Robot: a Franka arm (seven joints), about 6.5 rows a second.
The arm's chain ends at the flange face. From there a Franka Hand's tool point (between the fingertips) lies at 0.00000 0.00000 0.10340 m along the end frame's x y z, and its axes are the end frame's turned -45 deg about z.
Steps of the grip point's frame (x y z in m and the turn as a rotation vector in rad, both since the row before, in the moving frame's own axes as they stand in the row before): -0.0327, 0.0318, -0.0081, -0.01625, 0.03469, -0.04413; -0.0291, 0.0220, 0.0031, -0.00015, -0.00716, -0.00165; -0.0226, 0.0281, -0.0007, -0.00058, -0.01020, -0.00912; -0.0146, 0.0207, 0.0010, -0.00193, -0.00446, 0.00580; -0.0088, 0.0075, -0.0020, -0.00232, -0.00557, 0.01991
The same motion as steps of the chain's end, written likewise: -0.0043, 0.0470, -0.0080, 0.01304, 0.03602, -0.04413; -0.0045, 0.0356, 0.0031, -0.00517, -0.00496, -0.00165; 0.0046, 0.0351, -0.0007, -0.00762, -0.00680, -0.00912; 0.0045, 0.0245, 0.0010, -0.00452, -0.00179, 0.00580; -0.0007, 0.0110, -0.0020, -0.00558, -0.00230, 0.01991
